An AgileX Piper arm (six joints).
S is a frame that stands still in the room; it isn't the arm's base.
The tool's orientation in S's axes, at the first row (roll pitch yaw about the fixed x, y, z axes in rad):
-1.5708, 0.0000, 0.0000
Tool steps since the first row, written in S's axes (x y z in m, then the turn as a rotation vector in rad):
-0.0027, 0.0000, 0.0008, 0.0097, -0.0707, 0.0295
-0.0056, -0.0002, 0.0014, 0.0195, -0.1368, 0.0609
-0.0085, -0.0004, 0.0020, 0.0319, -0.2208, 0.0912
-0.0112, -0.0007, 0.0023, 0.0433, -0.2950, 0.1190
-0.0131, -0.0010, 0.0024, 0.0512, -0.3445, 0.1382
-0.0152, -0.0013, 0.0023, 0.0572, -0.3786, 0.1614
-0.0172, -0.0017, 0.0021, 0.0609, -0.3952, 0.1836
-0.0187, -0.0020, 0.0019, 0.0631, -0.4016, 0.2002
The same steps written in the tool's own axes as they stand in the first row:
-0.0027, -0.0008, 0.0000, 0.0097, -0.0295, -0.0707
-0.0056, -0.0014, -0.0002, 0.0195, -0.0609, -0.1368
-0.0085, -0.0020, -0.0004, 0.0319, -0.0912, -0.2208
-0.0112, -0.0023, -0.0007, 0.0433, -0.1190, -0.2950
-0.0131, -0.0024, -0.0010, 0.0512, -0.1382, -0.3445
-0.0152, -0.0023, -0.0013, 0.0572, -0.1614, -0.3786
-0.0172, -0.0021, -0.0017, 0.0609, -0.1836, -0.3952
-0.0187, -0.0019, -0.0020, 0.0631, -0.2002, -0.4016

